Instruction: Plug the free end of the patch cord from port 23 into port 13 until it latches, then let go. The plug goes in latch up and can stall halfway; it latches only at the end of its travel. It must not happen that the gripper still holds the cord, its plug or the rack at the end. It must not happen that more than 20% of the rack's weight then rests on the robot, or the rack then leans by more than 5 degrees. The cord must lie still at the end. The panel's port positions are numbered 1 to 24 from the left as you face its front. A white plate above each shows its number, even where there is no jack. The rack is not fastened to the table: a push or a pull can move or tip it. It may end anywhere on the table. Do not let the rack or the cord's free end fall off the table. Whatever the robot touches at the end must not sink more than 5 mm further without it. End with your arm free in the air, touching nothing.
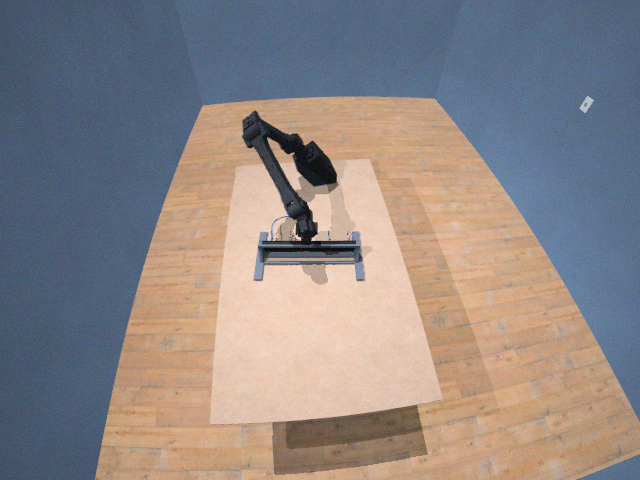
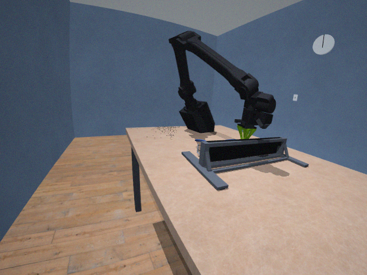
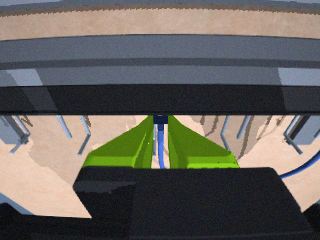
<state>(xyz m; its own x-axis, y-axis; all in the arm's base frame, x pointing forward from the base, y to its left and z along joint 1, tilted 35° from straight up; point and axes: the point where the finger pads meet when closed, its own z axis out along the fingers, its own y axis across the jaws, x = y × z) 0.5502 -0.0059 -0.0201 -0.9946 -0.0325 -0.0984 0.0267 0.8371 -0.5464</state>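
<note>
The plug lies 20 mm ahead of my hand.
</note>
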